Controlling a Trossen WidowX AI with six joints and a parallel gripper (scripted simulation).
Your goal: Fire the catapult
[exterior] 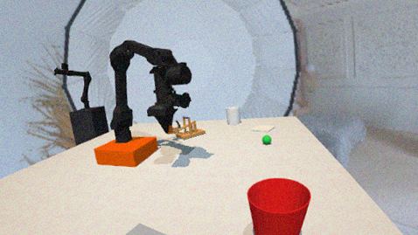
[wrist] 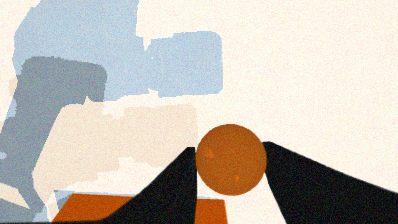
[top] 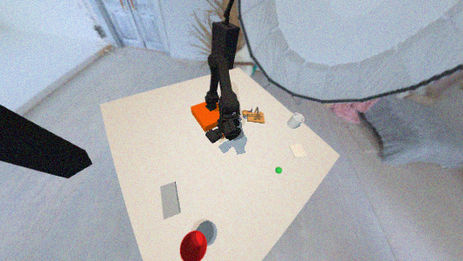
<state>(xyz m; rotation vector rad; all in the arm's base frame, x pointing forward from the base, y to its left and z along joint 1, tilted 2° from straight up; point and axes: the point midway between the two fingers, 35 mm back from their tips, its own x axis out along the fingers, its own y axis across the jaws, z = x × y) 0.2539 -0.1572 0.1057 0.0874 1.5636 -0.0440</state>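
The catapult lies 370 mm to the left of my gripper tip, 80 mm below it and 20 mm behind it. Round my gripper tip: orange ball 10 mm above; grey flat plate 390 mm to the right, 130 mm below, 30 mm ahead; green ball 370 mm ahead, 140 mm to the left, 110 mm below.
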